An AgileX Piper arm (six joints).
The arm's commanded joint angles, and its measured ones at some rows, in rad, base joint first. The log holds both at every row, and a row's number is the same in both.
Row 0, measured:
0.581, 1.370, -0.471, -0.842, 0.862, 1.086
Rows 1 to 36, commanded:
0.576, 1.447, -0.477, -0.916, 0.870, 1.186
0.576, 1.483, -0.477, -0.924, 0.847, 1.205
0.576, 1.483, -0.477, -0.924, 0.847, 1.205
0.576, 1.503, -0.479, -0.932, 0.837, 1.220
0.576, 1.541, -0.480, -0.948, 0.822, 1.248
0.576, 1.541, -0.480, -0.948, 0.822, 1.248
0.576, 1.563, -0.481, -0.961, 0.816, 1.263
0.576, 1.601, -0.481, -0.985, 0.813, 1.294
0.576, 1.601, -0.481, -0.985, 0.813, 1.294
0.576, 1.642, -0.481, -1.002, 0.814, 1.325
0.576, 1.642, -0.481, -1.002, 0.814, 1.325
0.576, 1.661, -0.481, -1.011, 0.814, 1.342
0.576, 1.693, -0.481, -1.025, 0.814, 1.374
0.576, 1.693, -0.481, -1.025, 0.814, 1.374
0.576, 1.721, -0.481, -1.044, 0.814, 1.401
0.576, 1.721, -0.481, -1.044, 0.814, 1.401
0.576, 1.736, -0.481, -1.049, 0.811, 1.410
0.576, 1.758, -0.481, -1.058, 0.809, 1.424
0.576, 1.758, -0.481, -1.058, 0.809, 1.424
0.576, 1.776, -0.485, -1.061, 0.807, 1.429
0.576, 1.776, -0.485, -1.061, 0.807, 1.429
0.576, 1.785, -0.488, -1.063, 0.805, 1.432
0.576, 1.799, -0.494, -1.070, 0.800, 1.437
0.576, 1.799, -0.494, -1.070, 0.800, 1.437
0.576, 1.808, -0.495, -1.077, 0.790, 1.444
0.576, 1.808, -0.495, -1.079, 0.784, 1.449
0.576, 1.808, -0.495, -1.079, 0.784, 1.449
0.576, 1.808, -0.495, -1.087, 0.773, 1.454
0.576, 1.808, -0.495, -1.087, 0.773, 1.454
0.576, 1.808, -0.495, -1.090, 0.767, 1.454
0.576, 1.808, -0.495, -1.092, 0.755, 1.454
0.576, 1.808, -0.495, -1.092, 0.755, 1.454
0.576, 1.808, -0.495, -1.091, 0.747, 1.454
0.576, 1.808, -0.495, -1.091, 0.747, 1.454
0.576, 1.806, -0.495, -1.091, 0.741, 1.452
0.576, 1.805, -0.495, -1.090, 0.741, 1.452
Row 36, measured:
0.581, 1.805, -0.492, -1.077, 0.734, 1.447
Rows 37 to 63, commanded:
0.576, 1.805, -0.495, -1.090, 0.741, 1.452
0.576, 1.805, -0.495, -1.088, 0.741, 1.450
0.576, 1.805, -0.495, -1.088, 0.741, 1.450
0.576, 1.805, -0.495, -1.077, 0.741, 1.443
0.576, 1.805, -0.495, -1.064, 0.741, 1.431
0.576, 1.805, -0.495, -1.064, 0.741, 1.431
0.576, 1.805, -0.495, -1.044, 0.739, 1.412
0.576, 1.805, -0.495, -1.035, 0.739, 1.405
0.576, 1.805, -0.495, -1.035, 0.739, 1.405
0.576, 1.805, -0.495, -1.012, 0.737, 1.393
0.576, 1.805, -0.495, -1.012, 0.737, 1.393
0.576, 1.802, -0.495, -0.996, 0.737, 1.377
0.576, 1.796, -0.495, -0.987, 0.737, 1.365
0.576, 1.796, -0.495, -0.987, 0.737, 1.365
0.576, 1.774, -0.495, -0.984, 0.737, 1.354
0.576, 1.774, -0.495, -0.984, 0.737, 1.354
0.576, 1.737, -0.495, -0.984, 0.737, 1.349
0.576, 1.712, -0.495, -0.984, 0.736, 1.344
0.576, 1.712, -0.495, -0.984, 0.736, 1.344
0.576, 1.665, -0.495, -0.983, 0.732, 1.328
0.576, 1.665, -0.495, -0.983, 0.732, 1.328
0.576, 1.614, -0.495, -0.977, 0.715, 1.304
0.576, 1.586, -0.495, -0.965, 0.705, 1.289
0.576, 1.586, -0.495, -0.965, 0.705, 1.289
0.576, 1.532, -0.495, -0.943, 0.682, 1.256
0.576, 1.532, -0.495, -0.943, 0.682, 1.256
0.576, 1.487, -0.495, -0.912, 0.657, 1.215
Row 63, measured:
0.581, 1.549, -0.490, -0.947, 0.683, 1.275
